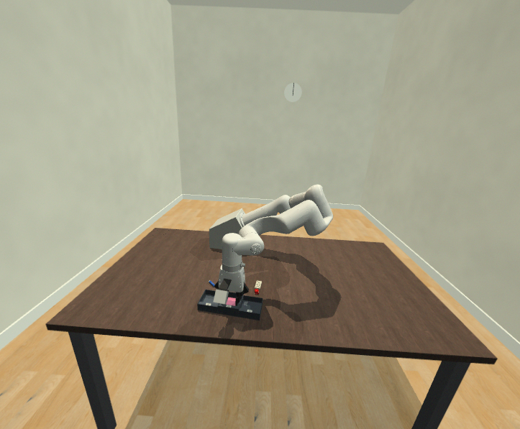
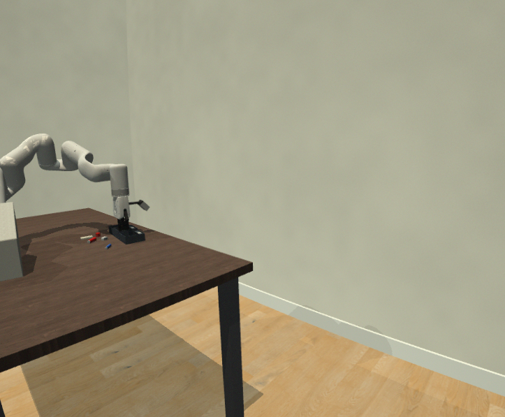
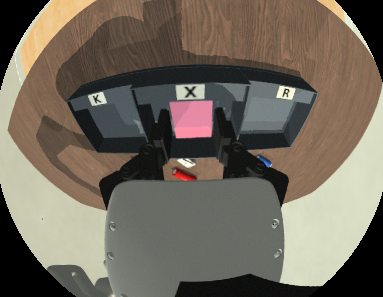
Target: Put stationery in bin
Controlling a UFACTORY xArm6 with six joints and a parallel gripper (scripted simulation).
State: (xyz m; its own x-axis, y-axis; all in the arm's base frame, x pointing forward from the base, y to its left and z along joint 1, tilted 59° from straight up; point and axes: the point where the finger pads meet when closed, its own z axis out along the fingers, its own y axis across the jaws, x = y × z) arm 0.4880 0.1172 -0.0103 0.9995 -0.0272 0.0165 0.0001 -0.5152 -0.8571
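My hand is 2 cm above the three-compartment bin tray and 1 cm short of it. Also, from my hand: pencil sharpener 8 cm behind, 3 cm below, 1 cm to the left; pink eraser 2 cm below; red die 9 cm to the left, 9 cm behind, 3 cm below.
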